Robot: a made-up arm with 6 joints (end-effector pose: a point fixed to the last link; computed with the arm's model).
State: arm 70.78 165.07 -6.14 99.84 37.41 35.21
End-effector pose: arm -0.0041 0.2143 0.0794 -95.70 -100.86 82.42
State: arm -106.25 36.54 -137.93 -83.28 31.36 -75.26
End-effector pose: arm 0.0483 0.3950 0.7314 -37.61 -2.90 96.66
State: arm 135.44 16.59 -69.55 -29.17 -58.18 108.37
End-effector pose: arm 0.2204 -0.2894 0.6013 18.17 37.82 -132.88
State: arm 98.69 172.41 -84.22 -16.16 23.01 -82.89
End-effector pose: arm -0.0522 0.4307 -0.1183 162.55 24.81 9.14
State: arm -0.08 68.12 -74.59 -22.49 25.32 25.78
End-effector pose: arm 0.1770 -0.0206 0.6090 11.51 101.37 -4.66
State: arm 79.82 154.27 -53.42 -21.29 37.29 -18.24
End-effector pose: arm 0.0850 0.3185 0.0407 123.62 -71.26 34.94
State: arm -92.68 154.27 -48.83 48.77 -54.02 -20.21
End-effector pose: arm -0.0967 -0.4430 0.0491 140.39 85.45 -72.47
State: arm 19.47 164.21 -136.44 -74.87 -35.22 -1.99
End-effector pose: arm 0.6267 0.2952 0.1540 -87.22 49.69 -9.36
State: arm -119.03 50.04 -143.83 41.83 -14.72 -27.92
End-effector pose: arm 0.1326 0.2825 0.8130 -16.31 -19.43 -102.91
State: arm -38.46 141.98 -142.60 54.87 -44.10 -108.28
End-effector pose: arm 0.4438 -0.4431 0.4744 23.64 69.77 -105.93
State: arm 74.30 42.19 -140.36 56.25 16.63 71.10
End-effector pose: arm -0.1198 -0.3172 0.7800 19.81 -3.78 -158.82
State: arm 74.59 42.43 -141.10 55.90 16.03 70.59
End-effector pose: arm -0.1175 -0.3197 0.7809 19.67 -2.28 -159.43
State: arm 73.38 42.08 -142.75 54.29 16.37 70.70
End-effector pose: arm -0.1273 -0.3273 0.7769 20.82 -0.42 -162.25
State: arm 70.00 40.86 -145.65 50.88 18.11 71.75
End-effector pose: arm -0.1556 -0.3400 0.7653 23.82 1.89 -168.21
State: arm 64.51 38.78 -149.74 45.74 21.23 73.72
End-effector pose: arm -0.2037 -0.3524 0.7448 28.38 4.56 -177.16
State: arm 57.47 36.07 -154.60 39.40 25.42 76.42
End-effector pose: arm -0.2672 -0.3560 0.7162 -29.60 -6.50 166.04
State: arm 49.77 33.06 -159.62 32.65 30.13 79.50
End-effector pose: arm -0.3363 -0.3454 0.6824 -29.35 -8.01 153.57
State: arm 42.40 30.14 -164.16 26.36 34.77 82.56
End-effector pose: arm -0.3996 -0.3222 0.6482 -28.11 -9.32 142.53
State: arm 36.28 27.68 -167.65 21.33 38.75 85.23
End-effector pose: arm -0.4483 -0.2940 0.6188 -26.57 -10.35 134.20
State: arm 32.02 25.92 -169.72 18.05 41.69 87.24
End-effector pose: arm -0.4792 -0.2694 0.5982 -25.27 -10.73 129.05
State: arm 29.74 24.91 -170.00 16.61 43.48 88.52
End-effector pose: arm -0.4928 -0.2534 0.5892 -24.21 -9.86 126.95
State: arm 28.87 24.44 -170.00 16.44 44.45 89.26
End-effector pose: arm -0.4979 -0.2464 0.5852 -23.99 -8.98 126.61
